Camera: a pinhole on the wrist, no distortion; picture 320 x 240 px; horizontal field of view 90.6 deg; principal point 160.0 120.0 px. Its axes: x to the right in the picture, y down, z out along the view. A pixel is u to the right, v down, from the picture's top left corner.
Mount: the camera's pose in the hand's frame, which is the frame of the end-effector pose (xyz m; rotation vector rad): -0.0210 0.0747 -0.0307 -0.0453 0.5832 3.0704
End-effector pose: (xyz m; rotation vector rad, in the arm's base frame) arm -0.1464 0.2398 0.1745 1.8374 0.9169 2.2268
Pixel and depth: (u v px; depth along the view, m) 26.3 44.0 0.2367
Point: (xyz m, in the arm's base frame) 0.0255 0.1612 0.4728
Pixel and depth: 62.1 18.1 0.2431
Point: 0.0398 0.1004 0.4520
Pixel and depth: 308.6 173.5 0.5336
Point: 0.5005 0.1043 -0.1879
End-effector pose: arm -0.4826 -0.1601 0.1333 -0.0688 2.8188 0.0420
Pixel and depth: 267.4 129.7 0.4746
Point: -0.0279 0.0949 -0.1392
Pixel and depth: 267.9 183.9 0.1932
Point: -0.2810 -0.0727 0.0209
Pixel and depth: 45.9 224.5 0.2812
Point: -0.5481 -0.1531 -0.2100
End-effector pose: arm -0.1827 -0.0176 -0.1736 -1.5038 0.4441 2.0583
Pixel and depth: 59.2 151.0 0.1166
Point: -0.3192 -0.0326 -0.1974
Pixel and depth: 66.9 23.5 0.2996
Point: -0.5722 -0.1587 -0.2756
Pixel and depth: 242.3 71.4 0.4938
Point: -0.6382 -0.1989 0.1935
